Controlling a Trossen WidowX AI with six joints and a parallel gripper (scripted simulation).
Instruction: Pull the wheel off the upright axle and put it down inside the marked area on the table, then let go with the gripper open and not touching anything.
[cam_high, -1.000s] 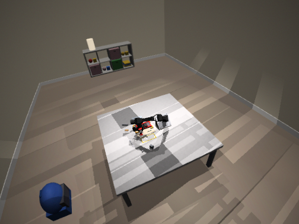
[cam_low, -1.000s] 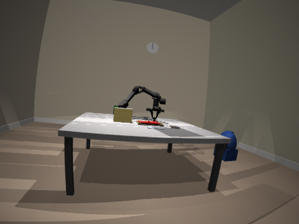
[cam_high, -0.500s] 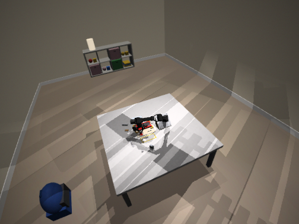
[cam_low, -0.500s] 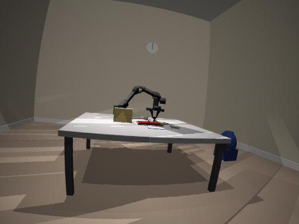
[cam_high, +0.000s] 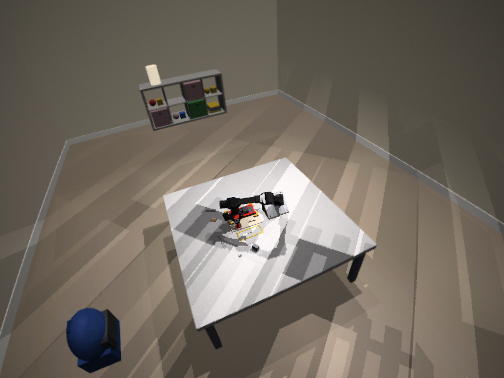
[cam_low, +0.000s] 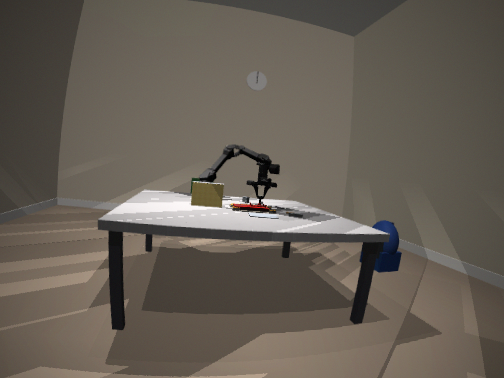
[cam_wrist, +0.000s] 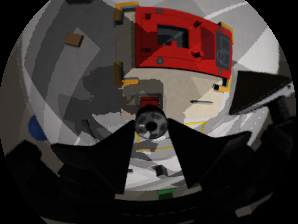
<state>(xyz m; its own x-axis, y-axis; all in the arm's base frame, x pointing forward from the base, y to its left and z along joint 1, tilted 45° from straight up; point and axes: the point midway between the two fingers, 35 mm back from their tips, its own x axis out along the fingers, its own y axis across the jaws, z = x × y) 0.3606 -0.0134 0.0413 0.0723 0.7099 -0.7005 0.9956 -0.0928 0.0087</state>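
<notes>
The beige base plate lies 90 mm to the right of my gripper tip, 70 mm behind it and 60 mm below it. From my gripper tip the other things lie so: grey wheel right at my gripper tip.
</notes>
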